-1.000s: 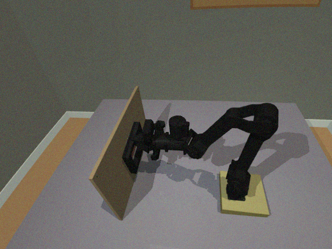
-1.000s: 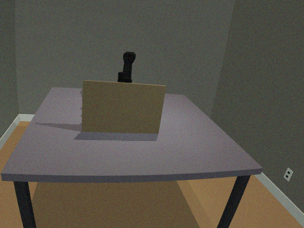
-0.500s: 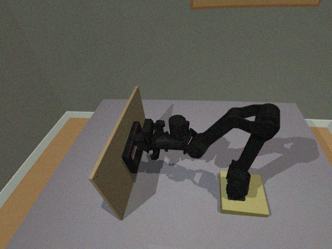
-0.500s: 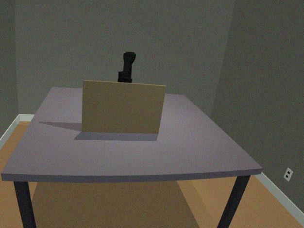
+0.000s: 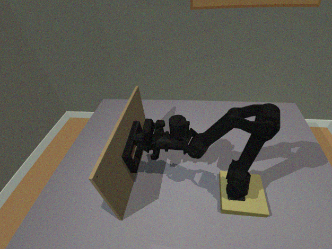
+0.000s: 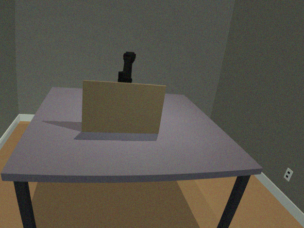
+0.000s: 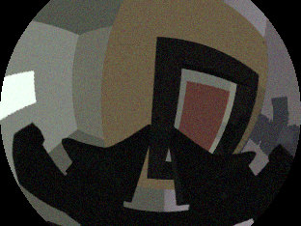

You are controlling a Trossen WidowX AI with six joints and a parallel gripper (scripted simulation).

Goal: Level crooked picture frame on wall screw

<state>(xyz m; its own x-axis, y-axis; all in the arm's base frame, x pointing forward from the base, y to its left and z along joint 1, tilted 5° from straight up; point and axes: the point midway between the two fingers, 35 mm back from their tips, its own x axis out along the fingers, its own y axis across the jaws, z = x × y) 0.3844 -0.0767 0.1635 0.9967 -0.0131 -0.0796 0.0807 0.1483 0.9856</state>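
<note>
Right now my gripper tip is 5 cm above the black picture frame and 1 cm to the left of it. Round my gripper tip: tan wall board: 7 cm below, 2 cm ahead, 1 cm to the right.
</note>
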